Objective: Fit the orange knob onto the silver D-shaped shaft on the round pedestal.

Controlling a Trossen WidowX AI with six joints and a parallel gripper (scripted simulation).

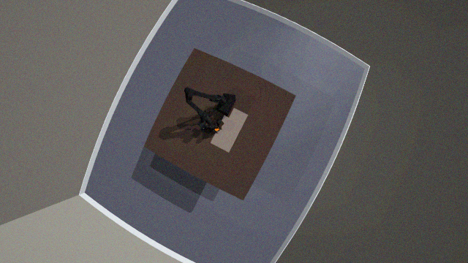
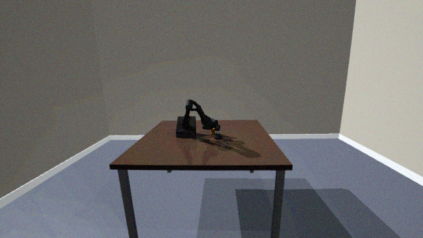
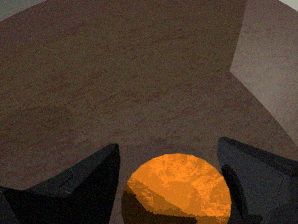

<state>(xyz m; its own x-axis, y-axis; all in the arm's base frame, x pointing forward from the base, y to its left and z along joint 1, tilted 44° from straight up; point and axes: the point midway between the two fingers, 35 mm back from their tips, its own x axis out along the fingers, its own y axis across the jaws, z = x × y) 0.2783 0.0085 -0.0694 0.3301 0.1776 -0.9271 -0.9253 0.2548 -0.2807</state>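
The orange knob lies 1 cm behind my gripper tip and 3 cm to the right of it. Round my gripper tip: dark round pedestal (4 cm ahead, 15 cm to the right, 1 cm below).
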